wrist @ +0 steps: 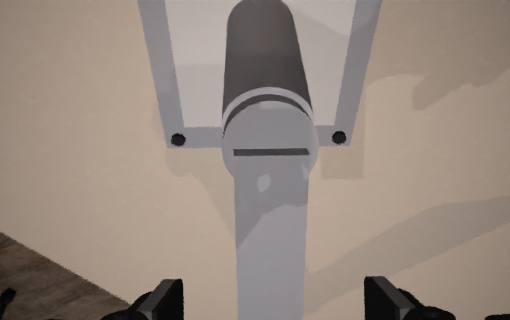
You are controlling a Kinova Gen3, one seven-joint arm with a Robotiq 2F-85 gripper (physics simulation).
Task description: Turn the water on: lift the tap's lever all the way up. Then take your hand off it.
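Frame: origin at the arm's base, x back, y down, z right, level; millimetres.
Where they show: gripper, fingertip midpoint: [273, 302].
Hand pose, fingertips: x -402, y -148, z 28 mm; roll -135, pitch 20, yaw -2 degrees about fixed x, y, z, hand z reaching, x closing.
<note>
After its pixels a point has its place.
The tap's lever [271, 225] {x -404, y -105, z 20 mm} is a flat grey bar. It runs from a round grey cap [270, 127] {x -389, y -78, z 56 mm} with a dark slot down to the bottom edge of the wrist view, where its far end is cut off. The tap's dark grey cylindrical body [262, 55] {x -387, y -31, z 66 mm} stretches up behind the cap. My gripper [273, 302] {x -402, y -148, z 28 mm} is open at the bottom of the view. One finger shows on each side of the lever, with a wide gap between it and the bar, and neither touches it. How far up the lever is tilted is hard to tell from this angle.
A grey rectangular frame [200, 137] {x -484, y 56, z -36 mm} with a pale inner panel [202, 95] {x -459, y 50, z 8 mm} and two dark screws [178, 139] {x -501, y 52, z -27 mm} [339, 137] {x -368, y 52, z -83 mm} surrounds the tap's body. A beige surface [90, 150] {x -591, y 64, z -15 mm} lies around it, with shadows at the right. A brown wood-grained surface [40, 280] shows at the lower left.
</note>
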